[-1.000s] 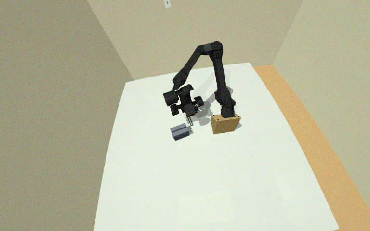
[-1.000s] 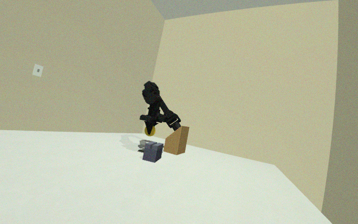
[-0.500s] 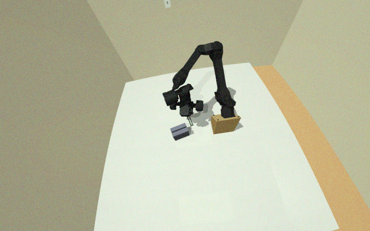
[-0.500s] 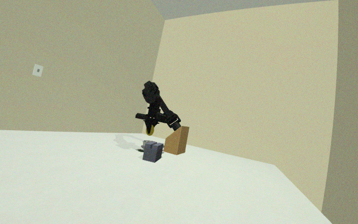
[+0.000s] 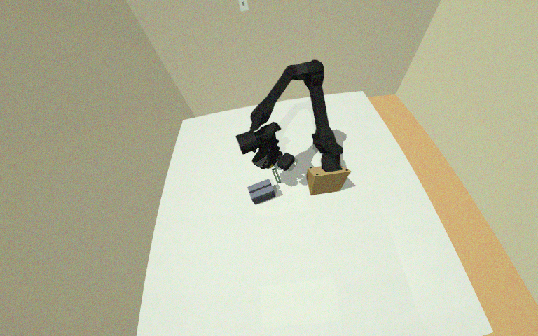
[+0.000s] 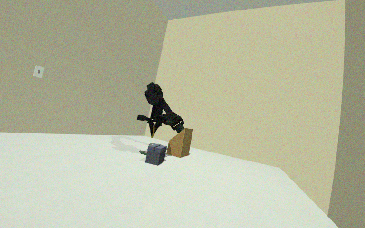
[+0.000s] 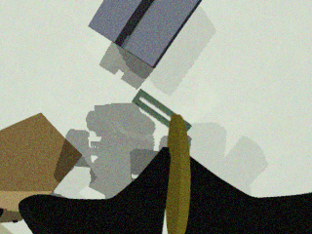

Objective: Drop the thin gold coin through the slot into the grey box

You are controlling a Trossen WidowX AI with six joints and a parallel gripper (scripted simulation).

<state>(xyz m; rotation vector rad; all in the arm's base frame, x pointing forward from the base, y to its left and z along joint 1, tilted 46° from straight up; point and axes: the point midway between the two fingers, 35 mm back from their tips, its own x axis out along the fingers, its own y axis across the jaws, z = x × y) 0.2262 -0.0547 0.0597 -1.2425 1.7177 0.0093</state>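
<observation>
Right now the gold coin is 20 mm above my gripper tip.
</observation>
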